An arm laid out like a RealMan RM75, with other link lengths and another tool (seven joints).
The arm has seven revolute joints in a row. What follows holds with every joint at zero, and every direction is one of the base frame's. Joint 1 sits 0.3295 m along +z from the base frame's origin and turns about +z. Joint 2 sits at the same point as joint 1 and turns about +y. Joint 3 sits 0.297 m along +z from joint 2 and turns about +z. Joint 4 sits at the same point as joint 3 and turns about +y. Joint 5 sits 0.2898 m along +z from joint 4 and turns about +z. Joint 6 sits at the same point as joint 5 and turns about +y. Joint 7 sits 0.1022 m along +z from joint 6 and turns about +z. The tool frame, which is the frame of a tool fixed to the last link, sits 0.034 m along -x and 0.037 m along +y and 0.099 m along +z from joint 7; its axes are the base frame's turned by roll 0, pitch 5 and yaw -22.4 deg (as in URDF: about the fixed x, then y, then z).
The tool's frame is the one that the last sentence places.
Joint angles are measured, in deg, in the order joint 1, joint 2, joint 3, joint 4, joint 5, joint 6, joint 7. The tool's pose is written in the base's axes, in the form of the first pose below.
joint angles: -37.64 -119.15 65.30 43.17 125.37 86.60 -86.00
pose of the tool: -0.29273, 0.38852, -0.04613, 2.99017, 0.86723, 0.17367
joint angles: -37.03 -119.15 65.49 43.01 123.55 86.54 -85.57
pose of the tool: -0.29141, 0.38632, -0.04786, 2.98163, 0.87617, 0.21924
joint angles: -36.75 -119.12 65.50 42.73 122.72 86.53 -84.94
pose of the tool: -0.29186, 0.38502, -0.04873, 2.97828, 0.87406, 0.24082
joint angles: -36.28 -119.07 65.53 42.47 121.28 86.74 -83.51
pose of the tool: -0.29191, 0.38308, -0.04951, 2.97486, 0.85567, 0.27883
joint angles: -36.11 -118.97 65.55 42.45 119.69 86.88 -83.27
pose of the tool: -0.28818, 0.38362, -0.04914, 2.96943, 0.85647, 0.31974
